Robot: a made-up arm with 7 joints.
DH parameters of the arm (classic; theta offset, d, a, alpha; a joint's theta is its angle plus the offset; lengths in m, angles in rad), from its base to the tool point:
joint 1: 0 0.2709 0 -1.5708
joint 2: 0 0 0 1.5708
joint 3: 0 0.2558 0.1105 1.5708
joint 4: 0 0 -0.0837 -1.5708
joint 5: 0 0.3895 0 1.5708
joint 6: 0 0 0.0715 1.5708
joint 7: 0 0 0 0
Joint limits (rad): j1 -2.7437..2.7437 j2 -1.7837..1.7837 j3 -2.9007..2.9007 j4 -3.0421..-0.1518 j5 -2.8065..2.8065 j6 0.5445..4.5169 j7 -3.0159..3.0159
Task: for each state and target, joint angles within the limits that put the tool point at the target. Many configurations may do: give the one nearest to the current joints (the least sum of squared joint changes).
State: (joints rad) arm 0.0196 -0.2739 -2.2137 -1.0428 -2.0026 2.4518 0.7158
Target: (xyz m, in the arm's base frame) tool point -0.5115 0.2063 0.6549
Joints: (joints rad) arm -0.7274 -0.1507 -2.8626 -1.2050 -2.0933 2.6074 0.7158
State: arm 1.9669 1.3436 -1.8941 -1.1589 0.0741 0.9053 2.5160
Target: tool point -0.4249 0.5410 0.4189
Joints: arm 2.7437 1.6216 -2.0685 -0.7298 0.0471 0.6050 2.5160
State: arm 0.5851 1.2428 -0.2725 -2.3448 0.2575 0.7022 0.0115
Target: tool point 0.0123 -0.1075 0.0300
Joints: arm 0.7069 1.1189 -0.4903 -2.9611 0.1718 0.5445 0.0115
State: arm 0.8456 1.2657 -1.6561 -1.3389 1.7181 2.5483 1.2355
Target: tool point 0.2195 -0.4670 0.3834
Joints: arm 0.3161 1.1821 -1.6127 -2.0938 1.8284 2.5803 1.2355
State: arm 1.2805 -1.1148 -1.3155 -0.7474 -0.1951 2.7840 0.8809
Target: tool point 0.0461 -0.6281 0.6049
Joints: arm 1.2426 -1.1601 -1.3283 -0.7002 -0.1962 2.8926 0.8809
